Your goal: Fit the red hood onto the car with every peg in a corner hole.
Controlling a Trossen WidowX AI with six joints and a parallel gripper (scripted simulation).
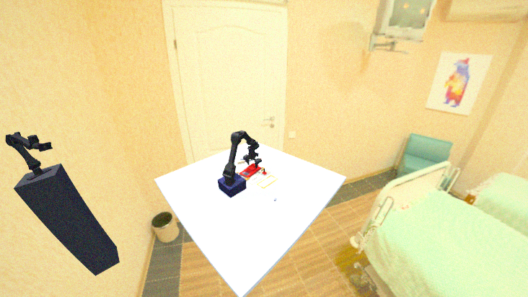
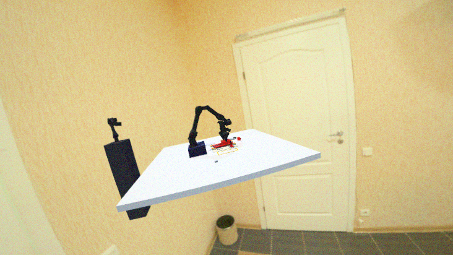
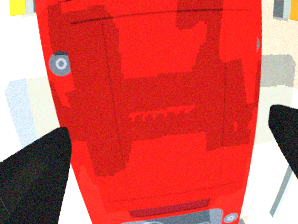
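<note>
Now: the red hood 10 mm ahead of my gripper tip and 10 mm below it. The rest, counted from my gripper tip: grey item: 160 mm behind, 420 mm to the right, 40 mm below.
</note>
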